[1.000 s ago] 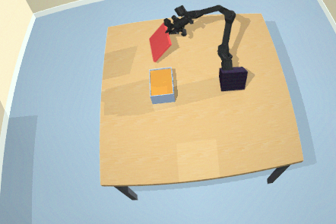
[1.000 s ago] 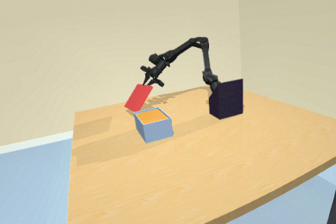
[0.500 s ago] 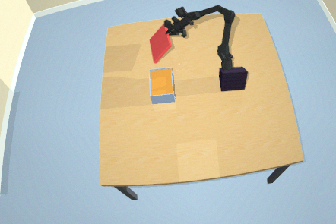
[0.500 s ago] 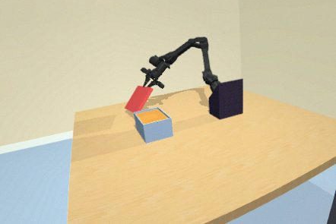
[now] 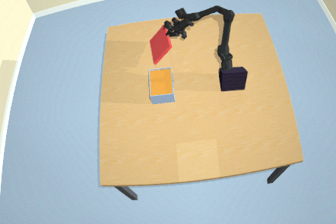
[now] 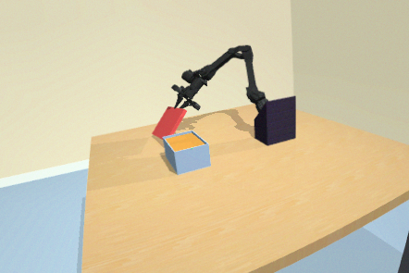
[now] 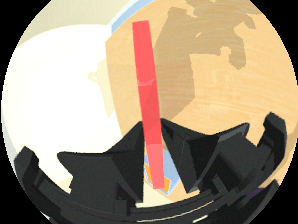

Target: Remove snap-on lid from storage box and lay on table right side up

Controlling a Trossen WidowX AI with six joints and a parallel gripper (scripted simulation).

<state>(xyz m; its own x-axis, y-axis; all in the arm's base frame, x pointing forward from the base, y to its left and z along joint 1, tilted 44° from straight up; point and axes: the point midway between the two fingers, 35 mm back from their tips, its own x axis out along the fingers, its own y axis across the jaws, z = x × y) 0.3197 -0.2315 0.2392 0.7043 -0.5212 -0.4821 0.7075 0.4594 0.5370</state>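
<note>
The lid is 6 cm below my gripper tip, 6 cm ahead of it and 1 cm to the left of it. Also, from my gripper tip: blue storage box (33 cm to the left, 10 cm below, 8 cm ahead).
</note>
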